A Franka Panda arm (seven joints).
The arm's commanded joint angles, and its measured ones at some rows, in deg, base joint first. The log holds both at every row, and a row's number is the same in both.
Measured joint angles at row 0:
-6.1, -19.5, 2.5, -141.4, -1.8, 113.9, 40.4
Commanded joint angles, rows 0 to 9:
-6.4, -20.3, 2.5, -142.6, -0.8, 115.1, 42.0
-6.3, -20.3, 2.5, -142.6, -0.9, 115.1, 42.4
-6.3, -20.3, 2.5, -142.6, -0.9, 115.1, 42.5
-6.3, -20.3, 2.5, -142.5, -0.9, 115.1, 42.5
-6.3, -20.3, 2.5, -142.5, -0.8, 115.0, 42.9
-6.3, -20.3, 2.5, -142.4, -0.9, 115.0, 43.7
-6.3, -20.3, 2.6, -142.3, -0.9, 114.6, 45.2
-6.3, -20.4, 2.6, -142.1, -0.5, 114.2, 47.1
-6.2, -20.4, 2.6, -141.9, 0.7, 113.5, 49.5
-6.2, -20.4, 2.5, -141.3, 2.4, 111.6, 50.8
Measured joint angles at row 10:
-6.1, -19.5, 2.4, -141.4, -0.7, 113.8, 45.9
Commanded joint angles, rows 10 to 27:
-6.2, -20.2, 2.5, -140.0, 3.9, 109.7, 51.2
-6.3, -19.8, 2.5, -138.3, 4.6, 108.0, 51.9
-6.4, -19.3, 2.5, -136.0, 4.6, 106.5, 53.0
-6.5, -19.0, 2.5, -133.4, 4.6, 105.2, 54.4
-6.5, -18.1, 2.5, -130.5, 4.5, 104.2, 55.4
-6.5, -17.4, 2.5, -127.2, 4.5, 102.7, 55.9
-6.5, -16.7, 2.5, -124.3, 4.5, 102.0, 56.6
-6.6, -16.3, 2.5, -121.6, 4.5, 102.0, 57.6
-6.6, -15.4, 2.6, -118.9, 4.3, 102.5, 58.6
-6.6, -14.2, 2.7, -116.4, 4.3, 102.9, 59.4
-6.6, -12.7, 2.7, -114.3, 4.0, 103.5, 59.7
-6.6, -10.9, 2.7, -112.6, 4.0, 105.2, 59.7
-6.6, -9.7, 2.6, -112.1, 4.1, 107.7, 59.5
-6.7, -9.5, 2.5, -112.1, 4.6, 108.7, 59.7
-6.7, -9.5, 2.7, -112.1, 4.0, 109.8, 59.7
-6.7, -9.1, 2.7, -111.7, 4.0, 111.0, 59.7
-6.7, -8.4, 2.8, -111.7, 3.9, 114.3, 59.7
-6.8, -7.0, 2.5, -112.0, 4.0, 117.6, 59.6
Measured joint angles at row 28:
-6.3, -9.5, 2.3, -113.1, 3.6, 112.1, 58.7
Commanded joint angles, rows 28 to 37:
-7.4, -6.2, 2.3, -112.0, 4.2, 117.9, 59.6
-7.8, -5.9, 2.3, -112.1, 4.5, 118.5, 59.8
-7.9, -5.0, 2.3, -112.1, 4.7, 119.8, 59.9
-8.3, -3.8, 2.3, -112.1, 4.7, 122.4, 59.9
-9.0, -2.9, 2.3, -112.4, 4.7, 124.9, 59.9
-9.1, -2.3, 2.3, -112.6, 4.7, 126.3, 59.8
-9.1, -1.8, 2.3, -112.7, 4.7, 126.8, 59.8
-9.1, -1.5, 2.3, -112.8, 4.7, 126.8, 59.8
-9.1, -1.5, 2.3, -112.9, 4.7, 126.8, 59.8
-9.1, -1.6, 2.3, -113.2, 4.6, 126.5, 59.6
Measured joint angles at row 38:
-8.8, -1.7, 1.9, -113.1, 3.6, 125.9, 59.0
